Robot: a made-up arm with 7 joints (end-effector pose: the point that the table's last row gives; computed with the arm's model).
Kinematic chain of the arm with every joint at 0, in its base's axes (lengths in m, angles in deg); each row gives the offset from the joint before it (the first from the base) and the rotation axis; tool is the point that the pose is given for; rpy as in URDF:
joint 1: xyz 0 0 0.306 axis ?
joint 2: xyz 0 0 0 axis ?
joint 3: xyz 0 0 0.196 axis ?
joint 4: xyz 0.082 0 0 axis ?
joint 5: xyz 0.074 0 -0.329 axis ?
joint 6: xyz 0 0 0 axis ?
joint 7: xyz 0.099 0 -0.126 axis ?
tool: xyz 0 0 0 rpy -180 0 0
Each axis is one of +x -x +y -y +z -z.
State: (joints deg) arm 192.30 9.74 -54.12 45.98 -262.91 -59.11 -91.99
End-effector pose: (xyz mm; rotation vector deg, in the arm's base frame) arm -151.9 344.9 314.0 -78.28 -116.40 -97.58
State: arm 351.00 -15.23 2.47 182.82 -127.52 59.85 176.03
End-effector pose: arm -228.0 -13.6 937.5 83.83 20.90 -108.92
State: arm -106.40 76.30 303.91 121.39 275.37 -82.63 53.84
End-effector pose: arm -250.0 -392.5 155.8 145.86 -50.21 44.28
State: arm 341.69 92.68 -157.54 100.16 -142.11 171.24 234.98
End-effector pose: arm 378.7 -163.5 562.9 -52.16 -161.04 -42.05
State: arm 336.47 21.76 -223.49 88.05 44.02 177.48 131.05
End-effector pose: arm -99.0 202.8 576.8 99.31 34.10 0.28
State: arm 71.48 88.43 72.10 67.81 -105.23 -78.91 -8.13
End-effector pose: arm -298.5 239.5 338.3 12.85 -26.94 -3.28
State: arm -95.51 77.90 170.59 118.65 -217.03 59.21 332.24
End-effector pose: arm -2.6 -427.5 851.5 51.59 -44.17 5.42
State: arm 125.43 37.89 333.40 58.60 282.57 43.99 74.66
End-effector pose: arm -9.4 451.5 17.6 89.75 104.75 71.43
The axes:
joint 1: +z
joint 2: +y
joint 3: +z
joint 4: -y
joint 5: -z
joint 6: +y
joint 7: -z

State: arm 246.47 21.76 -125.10 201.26 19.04 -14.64 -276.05
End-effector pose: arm 93.6 -365.3 749.6 50.06 -5.23 48.48
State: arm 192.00 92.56 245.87 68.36 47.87 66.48 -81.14
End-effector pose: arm -155.1 482.7 468.0 22.19 130.54 56.71
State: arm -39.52 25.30 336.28 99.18 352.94 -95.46 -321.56
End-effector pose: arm 252.3 -330.7 576.4 25.97 5.75 155.76
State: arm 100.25 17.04 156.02 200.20 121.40 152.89 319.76
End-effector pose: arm 136.4 224.1 653.9 121.74 77.48 8.81
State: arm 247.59 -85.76 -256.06 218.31 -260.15 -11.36 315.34
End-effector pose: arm 8.4 525.3 514.2 -34.05 -68.26 -90.04
